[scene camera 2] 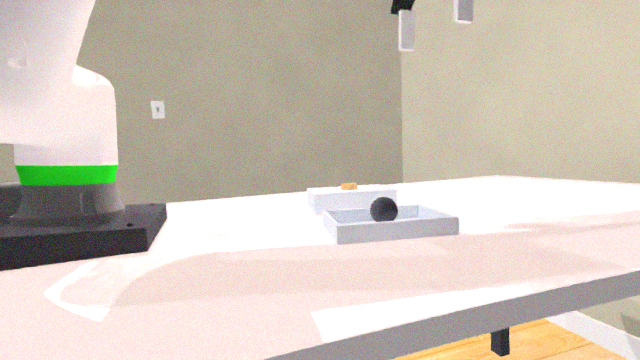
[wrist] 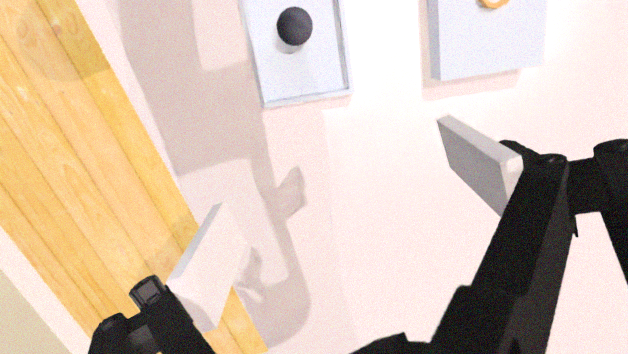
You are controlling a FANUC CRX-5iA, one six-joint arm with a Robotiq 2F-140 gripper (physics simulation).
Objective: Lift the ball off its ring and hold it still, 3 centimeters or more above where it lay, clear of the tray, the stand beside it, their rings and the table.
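Pixels of known places: gripper, fingertip midpoint: [scene camera 2: 431, 37] [wrist: 334, 184]; arm's base at its link origin: [scene camera 2: 73, 217].
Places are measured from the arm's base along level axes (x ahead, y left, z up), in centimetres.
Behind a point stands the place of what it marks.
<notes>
A dark ball [scene camera 2: 384, 209] @(x 51.5, y -11.2, z -0.3 cm) [wrist: 294, 26] @(x 52.2, y -9.0, z 1.4 cm) rests inside the shallow pale grey-blue tray [scene camera 2: 400, 232] @(x 52.3, y -15.6, z -3.1 cm) [wrist: 305, 96] @(x 61.0, y -9.2, z -1.6 cm). The ring under the ball is hidden. Beside the tray is a pale block-like stand [scene camera 2: 325, 201] @(x 44.9, y 8.4, z -1.4 cm) [wrist: 490, 55] @(x 59.1, y 14.9, z 0.3 cm) with an orange ring [scene camera 2: 349, 186] @(x 51.5, y 13.2, z 1.0 cm) [wrist: 494, 6] @(x 53.5, y 14.7, z 1.3 cm) on its top; part of the ring is cut off by the wrist view's upper edge. My gripper [scene camera 2: 435, 36] @(x 62.0, y -6.8, z 27.9 cm) [wrist: 334, 184] @(x 62.0, y -6.8, z 27.9 cm) is wide open with no object between its pale pads. It hangs high above the table, well above the ball and to its right in the scene view.
The white table [scene camera 2: 225, 285] @(x 28.5, y -26.7, z -4.2 cm) [wrist: 390, 250] @(x 89.3, y 1.1, z -4.2 cm) carries the tray and stand. Its grey front edge [scene camera 2: 430, 327] @(x 46.0, y -37.3, z -5.1 cm) crosses the lower right of the scene view. The robot's dark base plate [scene camera 2: 75, 243] @(x 6.8, y -12.1, z -1.7 cm) is at the left. Wooden floor [wrist: 90, 165] shows beyond the table at the left of the wrist view.
</notes>
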